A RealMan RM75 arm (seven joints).
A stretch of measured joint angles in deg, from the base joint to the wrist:
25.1 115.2 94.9 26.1 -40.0 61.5 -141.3
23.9 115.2 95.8 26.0 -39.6 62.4 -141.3
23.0 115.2 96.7 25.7 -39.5 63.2 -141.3
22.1 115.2 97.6 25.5 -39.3 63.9 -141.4
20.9 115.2 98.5 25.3 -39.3 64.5 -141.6
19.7 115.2 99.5 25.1 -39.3 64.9 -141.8
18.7 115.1 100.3 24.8 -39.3 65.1 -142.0
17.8 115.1 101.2 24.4 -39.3 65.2 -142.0
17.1 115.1 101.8 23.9 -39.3 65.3 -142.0
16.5 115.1 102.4 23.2 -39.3 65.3 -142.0
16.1 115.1 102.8 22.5 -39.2 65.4 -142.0
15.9 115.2 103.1 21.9 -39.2 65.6 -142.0
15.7 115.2 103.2 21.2 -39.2 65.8 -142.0
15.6 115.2 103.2 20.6 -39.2 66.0 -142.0
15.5 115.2 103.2 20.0 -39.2 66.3 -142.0
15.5 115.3 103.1 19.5 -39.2 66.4 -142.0
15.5 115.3 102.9 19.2 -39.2 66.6 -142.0
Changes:
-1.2 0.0 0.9 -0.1 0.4 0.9 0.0
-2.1 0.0 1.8 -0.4 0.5 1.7 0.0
-3.0 0.0 2.7 -0.6 0.7 2.4 -0.1
-4.2 0.0 3.6 -0.8 0.7 3.0 -0.3
-5.4 0.0 4.6 -1.0 0.7 3.4 -0.5
-6.4 -0.1 5.4 -1.3 0.7 3.6 -0.7
-7.3 -0.1 6.3 -1.7 0.7 3.7 -0.7
-8.0 -0.1 6.9 -2.2 0.7 3.8 -0.7
-8.6 -0.1 7.5 -2.9 0.7 3.8 -0.7
-9.0 -0.1 7.9 -3.6 0.8 3.9 -0.7
-9.2 0.0 8.2 -4.2 0.8 4.1 -0.7
-9.4 0.0 8.3 -4.9 0.8 4.3 -0.7
-9.5 0.0 8.3 -5.5 0.8 4.5 -0.7
-9.6 0.0 8.3 -6.1 0.8 4.8 -0.7
-9.6 0.1 8.2 -6.6 0.8 4.9 -0.7
-9.6 0.1 8.0 -6.9 0.8 5.1 -0.7

